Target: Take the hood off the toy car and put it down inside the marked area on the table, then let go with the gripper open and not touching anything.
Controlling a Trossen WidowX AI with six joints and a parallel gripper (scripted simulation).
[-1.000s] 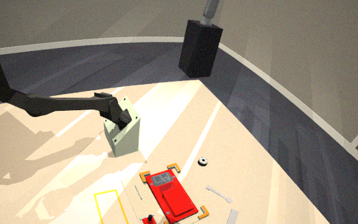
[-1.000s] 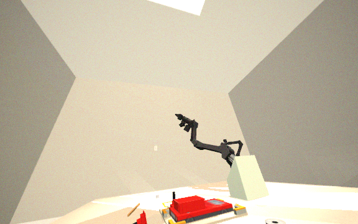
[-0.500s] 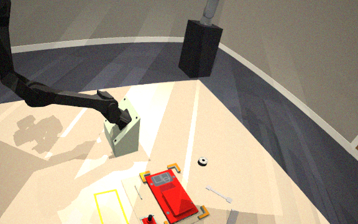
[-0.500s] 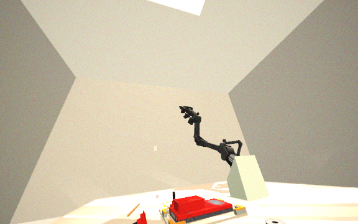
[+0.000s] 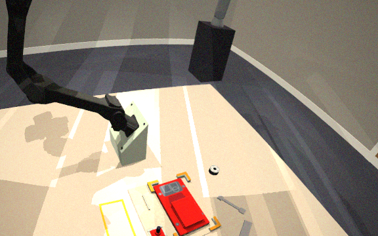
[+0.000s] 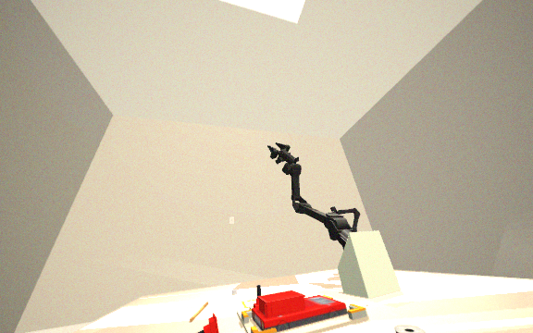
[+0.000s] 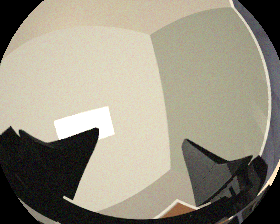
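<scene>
Now: the red hood 77 cm below my gripper tip, 42 cm to the left of it and 20 cm ahead of it. The rest, counted from my gripper tip: grey strip (81 cm below, 56 cm to the left, 35 cm ahead); then wheel (80 cm below, 62 cm to the left, 6 cm ahead); then thin wooden rod (81 cm below, 39 cm ahead, 18 cm to the left).
</scene>
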